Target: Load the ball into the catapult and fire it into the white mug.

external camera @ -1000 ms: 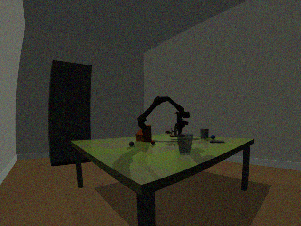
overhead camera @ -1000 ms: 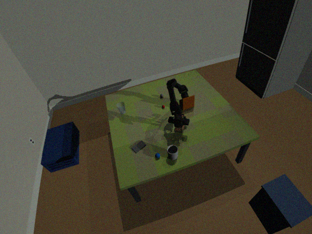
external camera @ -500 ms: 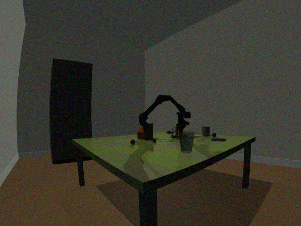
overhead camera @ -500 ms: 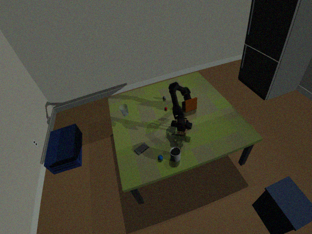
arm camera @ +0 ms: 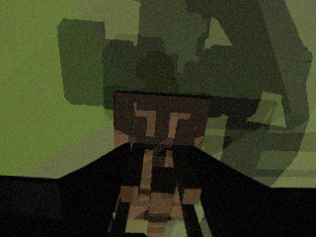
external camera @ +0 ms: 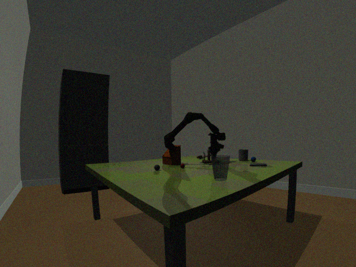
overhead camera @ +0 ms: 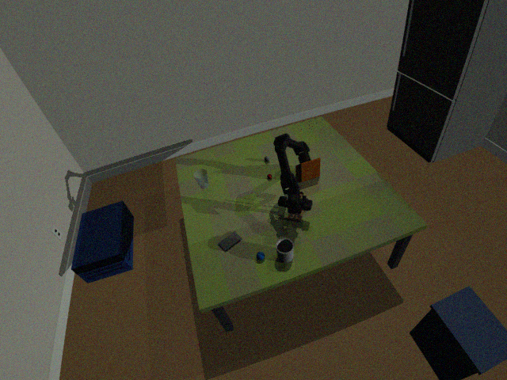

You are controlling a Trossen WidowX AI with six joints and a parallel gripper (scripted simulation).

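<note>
Now: the red ball 50 mm ahead of my gripper tip, 380 mm to the right of it and 20 mm below it. Also, from my gripper tip: mug: 140 mm ahead, 240 mm to the left; wooden catapult: 50 mm behind, 50 mm to the right, 20 mm above; blue ball: 270 mm ahead, 200 mm to the left, 10 mm below.
</note>
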